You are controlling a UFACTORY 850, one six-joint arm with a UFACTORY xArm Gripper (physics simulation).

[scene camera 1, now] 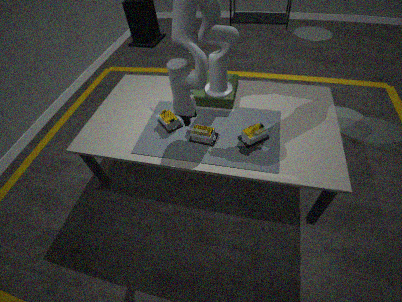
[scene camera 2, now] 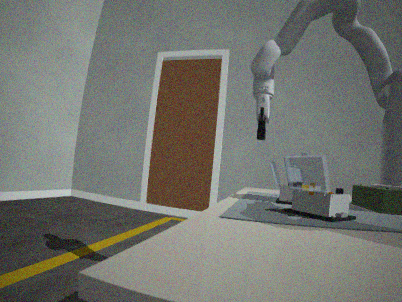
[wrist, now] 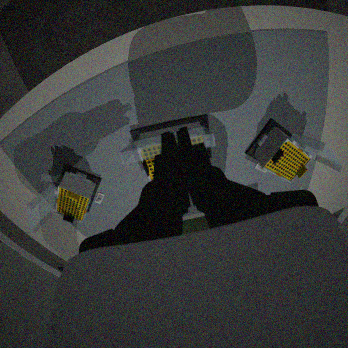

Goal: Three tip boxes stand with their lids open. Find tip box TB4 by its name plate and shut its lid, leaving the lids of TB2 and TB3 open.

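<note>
Three white tip boxes with yellow tip racks stand on a mat. The left one in scene camera 1 [scene camera 1: 169,120] shows at the right in the wrist view [wrist: 287,157]. The middle box [scene camera 1: 203,136] [wrist: 151,150] is partly hidden by the fingers in the wrist view. The right one in scene camera 1 [scene camera 1: 255,135] shows at the left in the wrist view [wrist: 73,200]. In scene camera 2, a near box [scene camera 2: 320,204] has its clear lid [scene camera 2: 307,170] raised, and another raised lid stands behind it. Name plates are unreadable. My gripper [scene camera 1: 186,120] [scene camera 2: 261,138] [wrist: 179,147] is shut and empty, high above the boxes.
The grey-blue mat [scene camera 1: 225,155] [wrist: 110,170] lies on the pale table [scene camera 1: 310,165] [scene camera 2: 200,260]. The arm's green base [scene camera 1: 215,102] [scene camera 2: 375,197] stands at the mat's back edge. A brown door [scene camera 2: 184,130] is in the wall beyond the table.
</note>
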